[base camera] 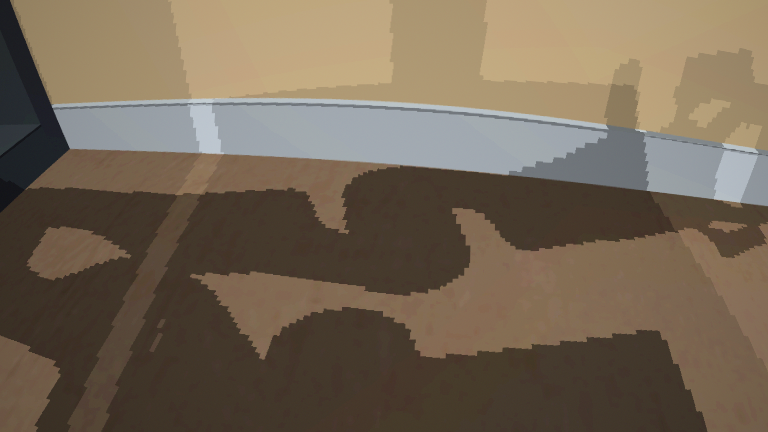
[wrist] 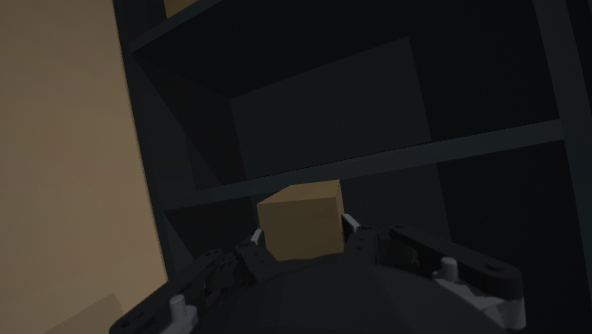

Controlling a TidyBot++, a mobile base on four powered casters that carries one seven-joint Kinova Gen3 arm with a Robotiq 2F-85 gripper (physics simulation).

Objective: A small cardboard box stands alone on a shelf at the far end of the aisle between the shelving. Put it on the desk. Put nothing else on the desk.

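Frame: origin at the arm's base, x right, y ahead, z up, level; millimetres.
Seen in the pictures: gripper, fingertip midpoint: point(wrist: 304, 230).
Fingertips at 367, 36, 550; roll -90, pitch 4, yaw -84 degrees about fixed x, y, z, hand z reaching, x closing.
Pixels of each thing's middle, then the offset from my fingertips to it, as dx, dy, dz. "spot": a spot on its surface instead. Level surfaces: height alone.
- small cardboard box, body centre: point(wrist: 310, 214) +17, -6, +8
- brown floor, surface height: dz -947
- tan item, surface spot: point(wrist: 177, 6) spot: +293, +243, +541
A small cardboard box point(wrist: 302, 225) is between the two fingers of my gripper point(wrist: 304, 230), in the lower middle of the wrist view. The gripper is shut on it, with one fingertip at each side. Behind the box stands a dark shelving unit point(wrist: 500, 138), and the box is seen in front of its bays. The underside of the box is hidden by the gripper's body. The desk does not show in either view. The gripper and the box do not show in the base camera view.
A dark shelving post point(base camera: 40, 96) stands at the left edge of the base camera view. A tan wall point(base camera: 311, 42) point(wrist: 65, 125) with a pale skirting board point(base camera: 332, 128) runs across ahead. Shadows fall on the brown floor point(base camera: 563, 290). Part of a tan item point(wrist: 177, 6) shows on a higher shelf.
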